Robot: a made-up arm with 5 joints. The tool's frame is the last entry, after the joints. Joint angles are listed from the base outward.
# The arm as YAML. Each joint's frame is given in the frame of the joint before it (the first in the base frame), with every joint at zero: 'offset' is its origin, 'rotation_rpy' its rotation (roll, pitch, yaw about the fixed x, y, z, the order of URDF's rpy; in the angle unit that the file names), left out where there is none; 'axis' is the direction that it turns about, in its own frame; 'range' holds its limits. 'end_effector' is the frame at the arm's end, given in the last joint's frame.
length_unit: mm
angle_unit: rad
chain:
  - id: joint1
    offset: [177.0, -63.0, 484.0]
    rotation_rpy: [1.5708, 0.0, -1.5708]
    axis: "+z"
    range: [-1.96, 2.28]
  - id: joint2
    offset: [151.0, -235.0, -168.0]
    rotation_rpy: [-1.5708, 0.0, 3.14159]
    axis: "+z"
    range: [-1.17, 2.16]
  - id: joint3
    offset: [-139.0, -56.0, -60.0]
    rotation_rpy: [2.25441, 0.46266, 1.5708]
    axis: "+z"
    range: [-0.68, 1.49]
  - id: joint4
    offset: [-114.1, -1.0, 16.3]
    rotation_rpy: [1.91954, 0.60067, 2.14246]
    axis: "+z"
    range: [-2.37, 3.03]
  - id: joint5
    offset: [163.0, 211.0, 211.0]
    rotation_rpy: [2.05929, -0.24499, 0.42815]
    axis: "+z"
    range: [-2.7, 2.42]
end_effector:
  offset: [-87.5, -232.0, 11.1]
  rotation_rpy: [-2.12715, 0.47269, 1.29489]
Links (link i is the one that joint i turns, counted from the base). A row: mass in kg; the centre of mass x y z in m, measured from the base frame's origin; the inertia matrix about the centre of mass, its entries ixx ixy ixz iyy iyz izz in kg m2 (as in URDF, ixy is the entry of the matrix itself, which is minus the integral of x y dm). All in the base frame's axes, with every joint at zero. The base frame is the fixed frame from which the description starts. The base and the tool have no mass.
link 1: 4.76; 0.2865 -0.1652 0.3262; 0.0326 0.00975 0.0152 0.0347 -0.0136 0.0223
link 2: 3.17; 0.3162 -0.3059 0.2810; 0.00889 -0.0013 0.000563 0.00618 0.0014 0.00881
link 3: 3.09; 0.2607 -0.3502 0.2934; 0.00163 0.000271 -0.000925 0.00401 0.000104 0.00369
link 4: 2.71; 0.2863 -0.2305 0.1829; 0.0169 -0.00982 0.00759 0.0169 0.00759 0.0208
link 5: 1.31; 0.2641 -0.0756 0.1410; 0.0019 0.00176 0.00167 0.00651 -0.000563 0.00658
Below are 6 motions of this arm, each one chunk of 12 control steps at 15 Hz.
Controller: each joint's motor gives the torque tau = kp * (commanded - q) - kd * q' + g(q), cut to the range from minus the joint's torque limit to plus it. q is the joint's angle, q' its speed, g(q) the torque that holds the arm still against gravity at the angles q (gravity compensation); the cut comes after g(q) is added. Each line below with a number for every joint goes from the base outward.
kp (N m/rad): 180 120 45 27 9.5
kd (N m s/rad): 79 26 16 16 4.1
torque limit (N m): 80 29 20 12 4.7
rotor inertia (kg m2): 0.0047 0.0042 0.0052 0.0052 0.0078
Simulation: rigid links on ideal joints. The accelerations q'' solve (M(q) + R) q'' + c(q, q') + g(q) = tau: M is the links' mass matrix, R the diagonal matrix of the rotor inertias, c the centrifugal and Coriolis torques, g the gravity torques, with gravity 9.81 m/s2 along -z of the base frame. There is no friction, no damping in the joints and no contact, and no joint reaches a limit. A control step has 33 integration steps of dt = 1/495 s. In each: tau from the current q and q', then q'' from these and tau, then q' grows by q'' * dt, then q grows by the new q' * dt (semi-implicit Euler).
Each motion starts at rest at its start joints. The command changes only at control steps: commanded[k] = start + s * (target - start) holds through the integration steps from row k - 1 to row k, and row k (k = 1, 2, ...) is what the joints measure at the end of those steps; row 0 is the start. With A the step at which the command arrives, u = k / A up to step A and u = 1 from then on. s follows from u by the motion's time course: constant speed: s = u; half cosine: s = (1 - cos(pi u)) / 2; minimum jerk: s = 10 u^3 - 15 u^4 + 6 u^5; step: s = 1 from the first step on.
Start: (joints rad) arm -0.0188 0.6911 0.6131 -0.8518 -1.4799
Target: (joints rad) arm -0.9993 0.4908 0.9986 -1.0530 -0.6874
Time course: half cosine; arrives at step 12
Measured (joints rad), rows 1 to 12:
1: -0.0208 0.6899 0.6141 -0.8524 -1.4785
2: -0.0286 0.6857 0.6181 -0.8546 -1.4726
3: -0.0458 0.6778 0.6265 -0.8587 -1.4594
4: -0.0745 0.6662 0.6403 -0.8649 -1.4367
5: -0.1158 0.6510 0.6598 -0.8731 -1.4037
6: -0.1692 0.6330 0.6846 -0.8833 -1.3606
7: -0.2333 0.6129 0.7139 -0.8950 -1.3084
8: -0.3056 0.5921 0.7462 -0.9077 -1.2494
9: -0.3826 0.5717 0.7798 -0.9209 -1.1862
10: -0.4604 0.5531 0.8128 -0.9339 -1.1221
11: -0.5348 0.5374 0.8432 -0.9460 -1.0608
12: -0.6018 0.5257 0.8693 -0.9566 -1.0057

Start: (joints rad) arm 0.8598 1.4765 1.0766 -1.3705 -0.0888
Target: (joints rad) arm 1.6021 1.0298 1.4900 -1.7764 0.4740
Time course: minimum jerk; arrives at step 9
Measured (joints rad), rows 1 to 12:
1: 0.8607 1.4758 1.0773 -1.3704 -0.0882
2: 0.8672 1.4706 1.0818 -1.3705 -0.0841
3: 0.8851 1.4546 1.0942 -1.3729 -0.0717
4: 0.9191 1.4231 1.1168 -1.3808 -0.0471
5: 0.9698 1.3754 1.1494 -1.3964 -0.0085
6: 1.0338 1.3154 1.1895 -1.4204 0.0423
7: 1.1044 1.2507 1.2329 -1.4517 0.1005
8: 1.1739 1.1898 1.2753 -1.4874 0.1593
9: 1.2365 1.1398 1.3132 -1.5238 0.2127
10: 1.2907 1.1027 1.3454 -1.5572 0.2580
11: 1.3369 1.0765 1.3721 -1.5862 0.2952
12: 1.3763 1.0587 1.3941 -1.6111 0.3256

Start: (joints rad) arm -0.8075 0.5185 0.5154 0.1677 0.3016
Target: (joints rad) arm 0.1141 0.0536 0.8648 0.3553 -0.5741
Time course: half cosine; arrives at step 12
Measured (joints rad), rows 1 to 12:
1: -0.8057 0.5170 0.5160 0.1683 0.3000
2: -0.7986 0.5106 0.5187 0.1704 0.2932
3: -0.7827 0.4968 0.5252 0.1742 0.2781
4: -0.7560 0.4742 0.5364 0.1797 0.2527
5: -0.7175 0.4427 0.5529 0.1867 0.2162
6: -0.6676 0.4031 0.5746 0.1950 0.1690
7: -0.6075 0.3573 0.6007 0.2042 0.1124
8: -0.5397 0.3078 0.6301 0.2140 0.0485
9: -0.4672 0.2577 0.6615 0.2240 -0.0199
10: -0.3938 0.2101 0.6931 0.2342 -0.0894
11: -0.3233 0.1681 0.7232 0.2440 -0.1565
12: -0.2596 0.1345 0.7499 0.2534 -0.2173

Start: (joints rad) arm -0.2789 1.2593 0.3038 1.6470 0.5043
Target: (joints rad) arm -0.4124 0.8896 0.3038 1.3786 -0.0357
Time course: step
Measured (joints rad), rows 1 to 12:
1: -0.2987 1.1654 0.3031 1.6196 0.4364
2: -0.3141 1.0907 0.3035 1.5934 0.3673
3: -0.3276 1.0363 0.3037 1.5703 0.3081
4: -0.3393 0.9966 0.3039 1.5497 0.2577
5: -0.3495 0.9676 0.3040 1.5314 0.2147
6: -0.3583 0.9465 0.3040 1.5150 0.1780
7: -0.3659 0.9312 0.3040 1.5004 0.1467
8: -0.3725 0.9199 0.3041 1.4873 0.1200
9: -0.3782 0.9118 0.3041 1.4756 0.0973
10: -0.3830 0.9058 0.3041 1.4652 0.0779
11: -0.3872 0.9015 0.3041 1.4559 0.0613
12: -0.3908 0.8983 0.3041 1.4476 0.0472

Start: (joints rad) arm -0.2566 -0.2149 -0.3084 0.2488 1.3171
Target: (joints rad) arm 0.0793 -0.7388 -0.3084 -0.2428 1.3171
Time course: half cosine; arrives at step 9
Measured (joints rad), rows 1 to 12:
1: -0.2555 -0.2188 -0.3090 0.2475 1.3175
2: -0.2510 -0.2333 -0.3106 0.2424 1.3185
3: -0.2411 -0.2623 -0.3127 0.2314 1.3196
4: -0.2251 -0.3064 -0.3146 0.2133 1.3205
5: -0.2031 -0.3632 -0.3158 0.1881 1.3209
6: -0.1762 -0.4281 -0.3160 0.1569 1.3207
7: -0.1463 -0.4947 -0.3150 0.1216 1.3198
8: -0.1159 -0.5561 -0.3129 0.0848 1.3183
9: -0.0878 -0.6057 -0.3098 0.0497 1.3163
10: -0.0633 -0.6420 -0.3068 0.0178 1.3147
11: -0.0424 -0.6684 -0.3048 -0.0109 1.3138
12: -0.0245 -0.6875 -0.3036 -0.0364 1.3134

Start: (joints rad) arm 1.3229 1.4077 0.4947 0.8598 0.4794
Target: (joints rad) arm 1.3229 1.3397 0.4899 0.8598 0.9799
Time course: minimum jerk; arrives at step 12
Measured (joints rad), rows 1 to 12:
1: 1.3229 1.4076 0.4947 0.8598 0.4797
2: 1.3229 1.4070 0.4946 0.8599 0.4821
3: 1.3229 1.4054 0.4945 0.8601 0.4887
4: 1.3228 1.4022 0.4943 0.8603 0.5019
5: 1.3228 1.3975 0.4941 0.8606 0.5229
6: 1.3228 1.3912 0.4937 0.8608 0.5518
7: 1.3228 1.3837 0.4933 0.8610 0.5877
8: 1.3228 1.3758 0.4929 0.8611 0.6285
9: 1.3228 1.3680 0.4926 0.8610 0.6713
10: 1.3228 1.3610 0.4922 0.8608 0.7131
11: 1.3229 1.3554 0.4919 0.8605 0.7513
12: 1.3229 1.3511 0.4916 0.8602 0.7845

